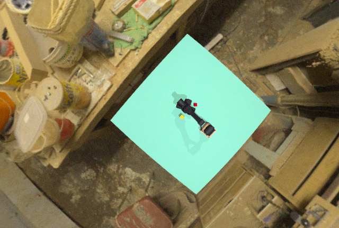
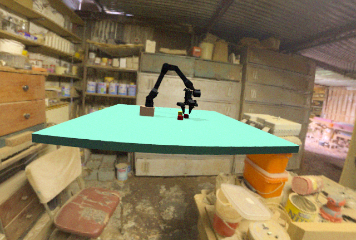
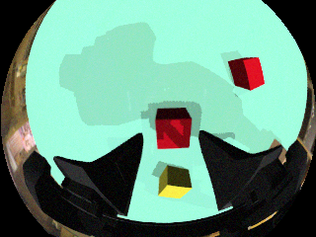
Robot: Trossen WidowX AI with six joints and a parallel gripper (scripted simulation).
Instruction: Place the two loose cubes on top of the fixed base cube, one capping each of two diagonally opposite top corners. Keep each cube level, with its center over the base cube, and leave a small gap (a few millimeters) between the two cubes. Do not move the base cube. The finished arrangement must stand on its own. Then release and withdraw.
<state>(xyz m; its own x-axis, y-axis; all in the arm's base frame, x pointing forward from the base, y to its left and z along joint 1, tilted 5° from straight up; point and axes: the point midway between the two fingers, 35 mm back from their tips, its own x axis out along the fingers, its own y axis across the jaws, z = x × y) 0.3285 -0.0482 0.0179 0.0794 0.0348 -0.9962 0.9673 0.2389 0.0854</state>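
Right now my gripper tip is 100 mm to the right of the yellow cube, 30 mm past it and 10 mm above it.
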